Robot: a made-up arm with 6 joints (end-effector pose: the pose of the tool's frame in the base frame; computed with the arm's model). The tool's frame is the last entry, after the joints.
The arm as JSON. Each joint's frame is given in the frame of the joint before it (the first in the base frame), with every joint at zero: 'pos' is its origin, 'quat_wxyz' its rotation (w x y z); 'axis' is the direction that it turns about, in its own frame. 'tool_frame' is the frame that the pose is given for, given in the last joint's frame.
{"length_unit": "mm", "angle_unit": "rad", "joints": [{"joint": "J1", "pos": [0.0, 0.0, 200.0], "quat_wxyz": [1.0, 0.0, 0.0, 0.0], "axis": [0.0, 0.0, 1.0]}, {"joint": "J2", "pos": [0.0, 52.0, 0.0], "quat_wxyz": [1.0, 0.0, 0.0, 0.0], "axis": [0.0, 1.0, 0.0]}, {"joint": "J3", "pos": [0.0, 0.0, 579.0], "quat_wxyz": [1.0, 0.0, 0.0, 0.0], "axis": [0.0, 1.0, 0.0]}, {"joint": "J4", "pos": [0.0, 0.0, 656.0], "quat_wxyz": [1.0, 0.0, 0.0, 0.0], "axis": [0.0, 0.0, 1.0]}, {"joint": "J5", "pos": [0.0, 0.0, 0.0], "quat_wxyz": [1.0, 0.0, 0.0, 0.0], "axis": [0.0, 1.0, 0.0]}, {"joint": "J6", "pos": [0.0, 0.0, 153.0], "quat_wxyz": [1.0, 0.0, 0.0, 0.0], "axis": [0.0, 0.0, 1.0]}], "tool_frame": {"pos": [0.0, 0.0, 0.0], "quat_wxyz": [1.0, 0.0, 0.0, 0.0]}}
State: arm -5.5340 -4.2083 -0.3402 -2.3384 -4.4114 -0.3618
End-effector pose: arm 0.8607 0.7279 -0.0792 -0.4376 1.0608 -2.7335
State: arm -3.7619 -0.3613 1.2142 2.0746 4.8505 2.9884
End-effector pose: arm -0.2407 0.2711 1.1319 -1.6984 0.7524 0.3431
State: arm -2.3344 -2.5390 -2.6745 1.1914 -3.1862 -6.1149
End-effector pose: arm -0.0369 -0.1229 -0.0375 1.6090 2.0398 1.4956
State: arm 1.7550 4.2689 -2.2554 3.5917 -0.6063 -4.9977
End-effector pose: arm -0.1158 0.1307 -0.4543 -2.5724 -0.2131 0.4260
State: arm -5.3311 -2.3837 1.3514 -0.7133 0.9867 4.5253
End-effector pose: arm -0.5451 -0.8199 0.2420 0.1813 0.6120 -1.1593
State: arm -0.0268 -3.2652 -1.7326 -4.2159 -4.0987 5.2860
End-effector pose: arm 0.6037 0.1459 -0.1575 -1.4970 0.7209 1.8935
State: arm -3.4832 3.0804 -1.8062 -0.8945 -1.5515 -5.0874
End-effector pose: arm -0.6581 0.0522 -0.0938 0.5482 1.0408 -2.2235
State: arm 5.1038 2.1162 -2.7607 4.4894 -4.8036 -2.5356
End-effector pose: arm -0.0643 -0.0975 0.4149 -0.8911 -1.4948 1.0509
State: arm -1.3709 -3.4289 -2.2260 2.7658 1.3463 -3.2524
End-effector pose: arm 0.1954 -0.4271 0.2846 -0.7606 -0.4320 -1.6090
